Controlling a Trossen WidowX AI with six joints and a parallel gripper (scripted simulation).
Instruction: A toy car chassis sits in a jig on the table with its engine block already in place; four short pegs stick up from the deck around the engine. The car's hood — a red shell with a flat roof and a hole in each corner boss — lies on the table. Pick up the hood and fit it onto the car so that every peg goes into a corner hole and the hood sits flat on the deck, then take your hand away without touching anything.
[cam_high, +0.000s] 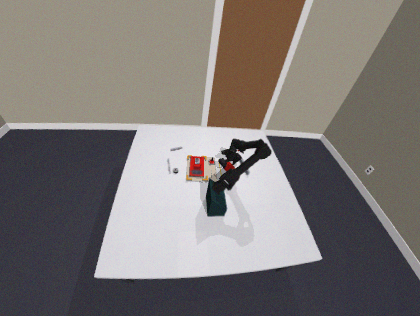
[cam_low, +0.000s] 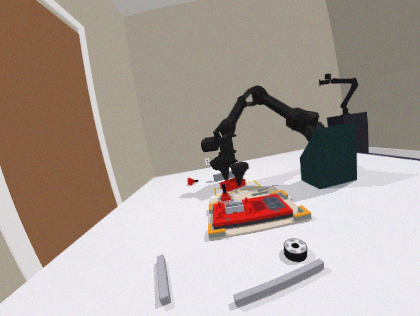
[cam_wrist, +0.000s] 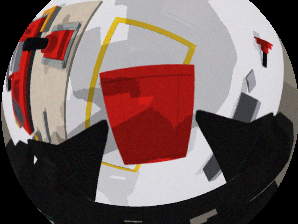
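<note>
My gripper tip is now 250 mm to the right of the grey engine block and 10 mm below it. From my gripper tip the other things lie so: black wheel 400 mm to the left, 100 mm behind; red hood right at my gripper tip.
</note>
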